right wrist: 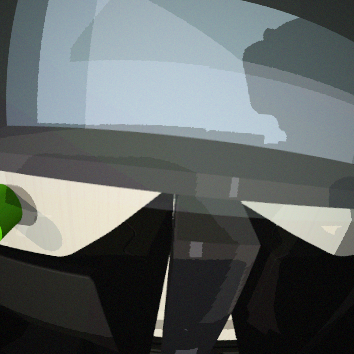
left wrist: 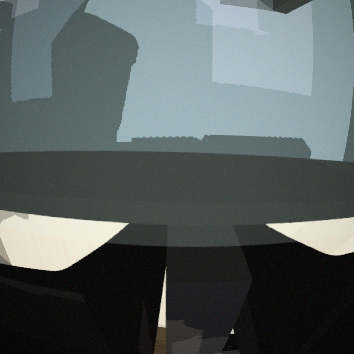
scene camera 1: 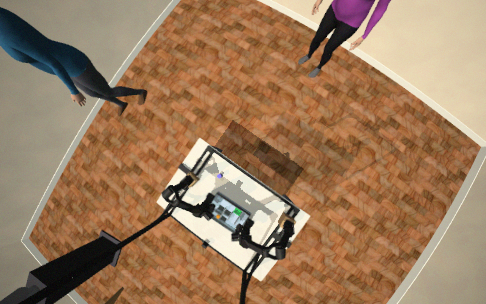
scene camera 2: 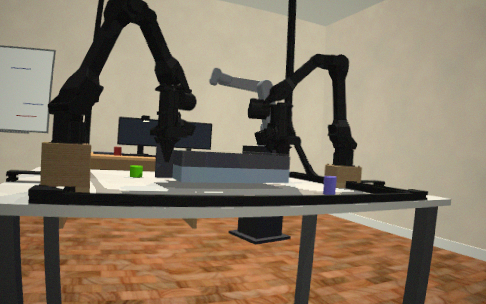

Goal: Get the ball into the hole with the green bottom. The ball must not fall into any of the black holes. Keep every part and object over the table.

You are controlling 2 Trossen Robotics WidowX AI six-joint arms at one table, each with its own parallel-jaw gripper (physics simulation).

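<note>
The box (scene camera 1: 233,200) (scene camera 2: 230,173) (left wrist: 165,185) stands between both arms, with a pale blue inside and dark walls. The green bottom (scene camera 1: 237,211) shows right of the box's middle in scene camera 1, with several dark squares beside it. A small orange spot, apparently the ball (scene camera 1: 218,217), is at the box's lower left part. My left gripper (scene camera 1: 208,204) (left wrist: 200,255) is shut on the dark handle at the box's left end in that view. My right gripper (scene camera 1: 243,231) (scene camera 2: 168,158) (right wrist: 193,201) is shut on the handle at the opposite end. The ball does not show in the wrist views.
A purple cylinder (scene camera 1: 220,176) (scene camera 2: 329,185) stands on the white table near its frame rail (scene camera 2: 225,198). A green cylinder (scene camera 2: 136,171) (right wrist: 8,212) stands on the table beyond the right gripper's end of the box. Two people stand away from the table.
</note>
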